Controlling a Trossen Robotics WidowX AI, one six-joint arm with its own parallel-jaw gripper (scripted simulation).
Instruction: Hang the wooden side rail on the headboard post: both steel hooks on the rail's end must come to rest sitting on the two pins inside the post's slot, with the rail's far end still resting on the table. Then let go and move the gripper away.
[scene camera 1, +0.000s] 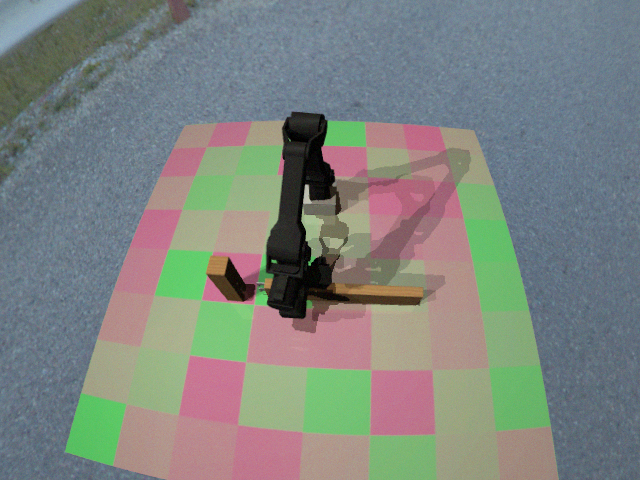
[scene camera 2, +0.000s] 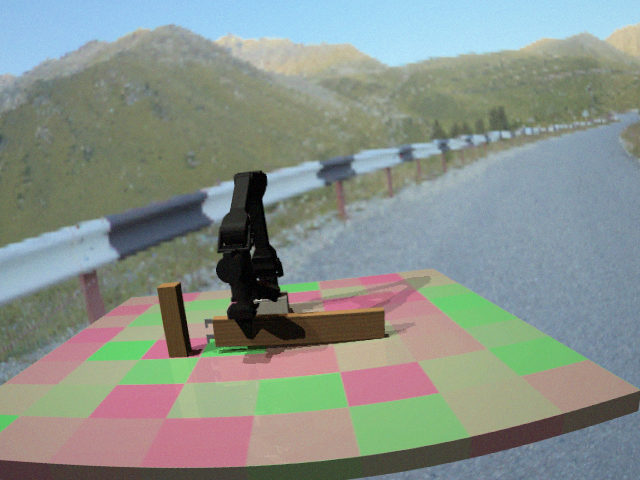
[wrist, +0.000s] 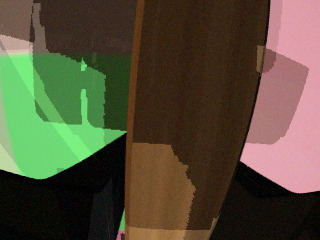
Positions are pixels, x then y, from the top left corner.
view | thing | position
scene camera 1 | my gripper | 299, 292
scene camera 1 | wooden side rail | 350, 293
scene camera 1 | headboard post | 220, 269
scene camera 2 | my gripper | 249, 336
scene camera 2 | wooden side rail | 356, 324
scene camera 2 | headboard post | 174, 320
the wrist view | my gripper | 165, 142
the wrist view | wooden side rail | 194, 79
